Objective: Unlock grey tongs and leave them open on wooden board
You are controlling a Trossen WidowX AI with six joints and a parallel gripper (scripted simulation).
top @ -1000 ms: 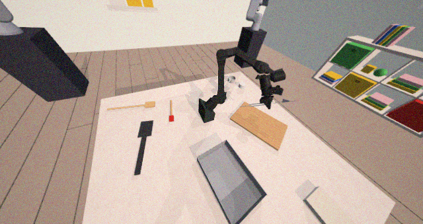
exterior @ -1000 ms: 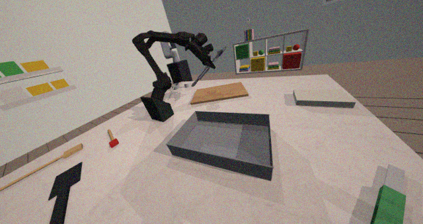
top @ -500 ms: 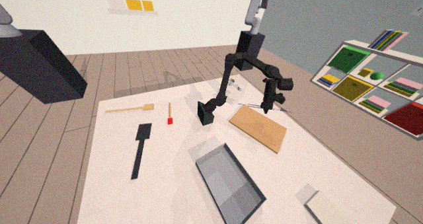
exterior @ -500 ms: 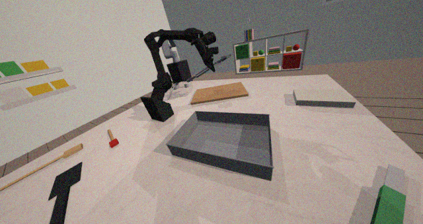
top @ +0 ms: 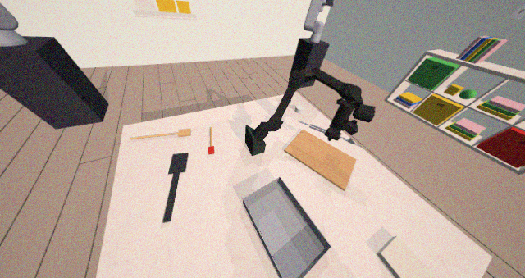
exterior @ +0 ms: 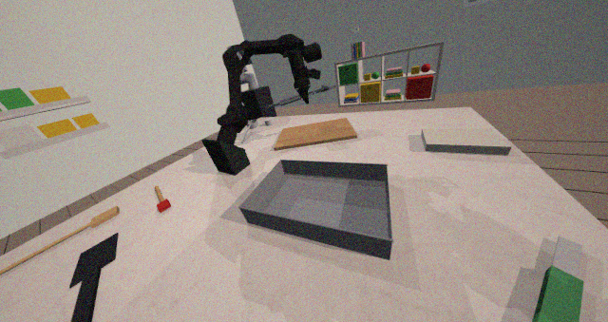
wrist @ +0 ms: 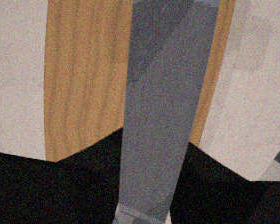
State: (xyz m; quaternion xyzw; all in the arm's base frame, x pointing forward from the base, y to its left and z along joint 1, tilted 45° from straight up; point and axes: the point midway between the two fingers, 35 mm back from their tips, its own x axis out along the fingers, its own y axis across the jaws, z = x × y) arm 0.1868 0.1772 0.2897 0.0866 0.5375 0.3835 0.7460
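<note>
The wooden board lies 1 cm to the left of my gripper tip and 14 cm below it. Round my gripper tip: black spatula 17 cm behind, 75 cm to the right, 15 cm below; grey roasting tin 20 cm ahead, 39 cm to the right, 12 cm below; red brush 31 cm behind, 55 cm to the right, 15 cm below.
</note>
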